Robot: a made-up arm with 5 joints. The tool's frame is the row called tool.
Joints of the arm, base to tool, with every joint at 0 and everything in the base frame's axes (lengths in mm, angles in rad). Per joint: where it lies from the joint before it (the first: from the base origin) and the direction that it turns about. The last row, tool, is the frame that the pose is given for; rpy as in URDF.
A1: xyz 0 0 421 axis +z
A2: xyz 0 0 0 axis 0 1 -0.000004
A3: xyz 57 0 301 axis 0 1 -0.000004
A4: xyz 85 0 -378 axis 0 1 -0.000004
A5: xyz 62 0 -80 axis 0 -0.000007 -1
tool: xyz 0 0 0 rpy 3.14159 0 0
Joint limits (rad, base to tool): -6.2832..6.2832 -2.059..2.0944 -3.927..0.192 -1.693..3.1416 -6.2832..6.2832
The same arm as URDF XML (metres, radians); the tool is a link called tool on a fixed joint. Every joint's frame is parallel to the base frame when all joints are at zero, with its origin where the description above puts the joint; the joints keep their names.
<robot name="arm">
<joint name="tool_fixed" type="fixed"><parent link="link5"/><child link="tool"/><origin xyz="0.0000 0.0000 0.0000" rpy="3.1416 0.0000 0.0000"/></joint>
<joint name="A5" type="revolute"><parent link="link4"/><child link="link5"/><origin xyz="0.0620 0.0000 -0.0800" rpy="0.0000 0.0000 0.0000"/><axis xyz="0 0 -1"/><limit lower="-6.2832" upper="6.2832"/></joint>
<joint name="A4" type="revolute"><parent link="link3"/><child link="link4"/><origin xyz="0.0850 0.0000 -0.3780" rpy="0.0000 0.0000 0.0000"/><axis xyz="0 1 0"/><limit lower="-1.6930" upper="3.1416"/></joint>
<joint name="A3" type="revolute"><parent link="link2"/><child link="link3"/><origin xyz="0.0570 0.0000 0.3010" rpy="0.0000 0.0000 0.0000"/><axis xyz="0 1 0"/><limit lower="-3.9270" upper="0.1920"/></joint>
<joint name="A2" type="revolute"><parent link="link1"/><child link="link2"/><origin xyz="0.0000 0.0000 0.0000" rpy="0.0000 0.0000 0.0000"/><axis xyz="0 1 0"/><limit lower="-2.0590" upper="2.0944"/></joint>
<joint name="A1" type="revolute"><parent link="base_link"/><child link="link1"/><origin xyz="0.0000 0.0000 0.4210" rpy="0.0000 0.0000 0.0000"/><axis xyz="0 0 1"/><limit lower="-6.2832" upper="6.2832"/></joint>
<link name="base_link"/>
<link name="link1"/>
<link name="link2"/>
<link name="link3"/>
<link name="link4"/>
<link name="link5"/>
<link name="tool"/>
</robot>

